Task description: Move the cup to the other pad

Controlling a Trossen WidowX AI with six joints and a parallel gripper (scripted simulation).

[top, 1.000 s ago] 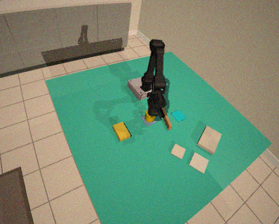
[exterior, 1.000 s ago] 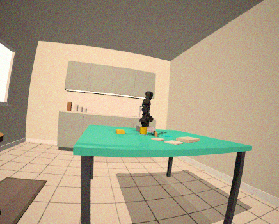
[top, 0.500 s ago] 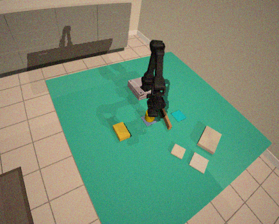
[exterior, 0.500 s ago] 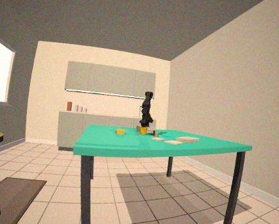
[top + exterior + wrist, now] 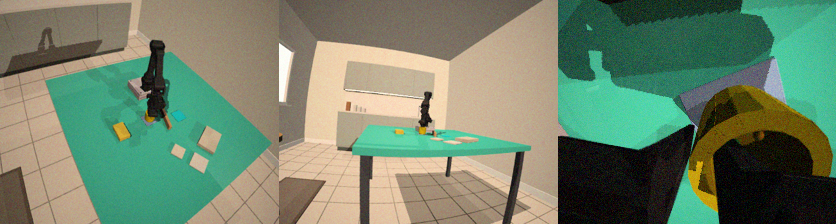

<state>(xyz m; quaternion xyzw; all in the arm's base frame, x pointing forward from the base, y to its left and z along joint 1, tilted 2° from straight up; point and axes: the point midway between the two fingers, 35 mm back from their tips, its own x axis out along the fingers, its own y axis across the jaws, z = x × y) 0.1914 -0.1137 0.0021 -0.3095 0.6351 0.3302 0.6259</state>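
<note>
Now: gripper tip 3 cm short of the pale blue pad, 2 cm to the left of it and 4 cm above it. Also, from my gripper tip: wooden bar: 7 cm ahead, 9 cm to the left, 3 cm below; then yellow cup: 2 cm ahead, 2 cm to the right; then cyan pad: 12 cm ahead, 20 cm to the left, 4 cm below.
</note>
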